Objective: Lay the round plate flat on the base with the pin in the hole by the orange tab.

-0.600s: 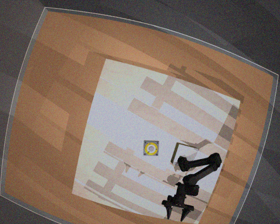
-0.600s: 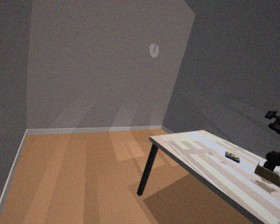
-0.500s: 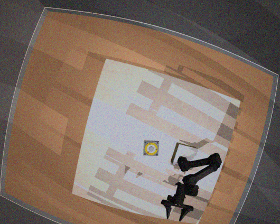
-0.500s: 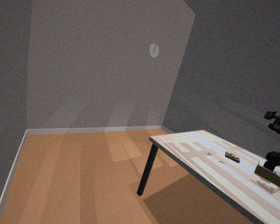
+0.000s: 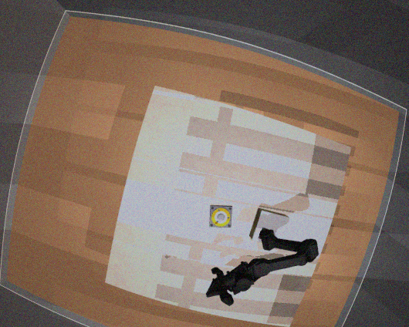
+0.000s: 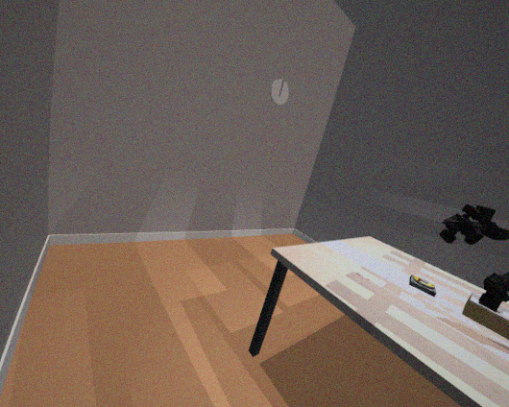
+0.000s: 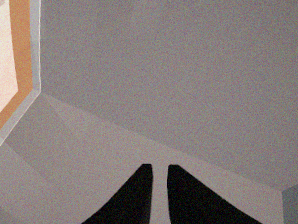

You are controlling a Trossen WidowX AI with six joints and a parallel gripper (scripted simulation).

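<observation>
Now: the grey square base 1 cm ahead of my gripper tip, 28 cm to the right of it and 38 cm below it.
</observation>
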